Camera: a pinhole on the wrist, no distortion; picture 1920 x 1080 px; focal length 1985.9 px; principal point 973.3 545.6 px. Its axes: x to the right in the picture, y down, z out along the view. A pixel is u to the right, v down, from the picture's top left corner.
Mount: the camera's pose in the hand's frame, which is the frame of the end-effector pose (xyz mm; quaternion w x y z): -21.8 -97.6 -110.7 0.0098 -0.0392 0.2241 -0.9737
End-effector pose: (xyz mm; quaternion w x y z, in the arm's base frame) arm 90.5 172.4 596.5 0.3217 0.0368 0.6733 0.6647
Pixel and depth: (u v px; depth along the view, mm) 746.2 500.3 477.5
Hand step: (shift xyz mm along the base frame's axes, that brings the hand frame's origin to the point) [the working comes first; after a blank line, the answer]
In the camera's frame: -54.6 -10.9 477.5

208.3 277.9 -268.5
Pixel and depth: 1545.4 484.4 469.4
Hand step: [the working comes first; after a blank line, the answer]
In the camera's frame: 135.2 -14.5 469.4

362.2 194.2 -195.0
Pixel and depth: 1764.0 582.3 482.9
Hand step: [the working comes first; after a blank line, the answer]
In the camera's frame: 192.3 8.9 482.9

420.1 169.5 -199.7
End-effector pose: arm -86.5 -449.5 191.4 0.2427 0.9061 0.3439 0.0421
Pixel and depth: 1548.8 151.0 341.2
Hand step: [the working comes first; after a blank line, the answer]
In the camera's frame: 98.9 -67.8 341.2

-128.1 -33.1 -283.9
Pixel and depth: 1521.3 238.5 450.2
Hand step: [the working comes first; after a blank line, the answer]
In the camera's frame: 124.2 -69.6 450.2

-144.4 -54.8 -392.5
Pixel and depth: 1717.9 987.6 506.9
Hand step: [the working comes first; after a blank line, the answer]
In the camera's frame: 190.1 112.8 506.9

-311.7 39.5 -455.4
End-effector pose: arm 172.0 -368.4 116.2 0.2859 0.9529 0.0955 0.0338
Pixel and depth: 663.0 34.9 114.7
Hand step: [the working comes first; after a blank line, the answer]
In the camera's frame: -17.9 -29.5 114.7

-14.0 97.6 -69.4
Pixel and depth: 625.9 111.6 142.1
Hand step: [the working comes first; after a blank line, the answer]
In the camera's frame: -24.9 -31.1 142.1

-3.8 94.5 -95.7
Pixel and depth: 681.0 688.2 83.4
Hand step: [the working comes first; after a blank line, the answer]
In the camera's frame: -12.3 6.0 83.4

-30.0 134.3 -43.7
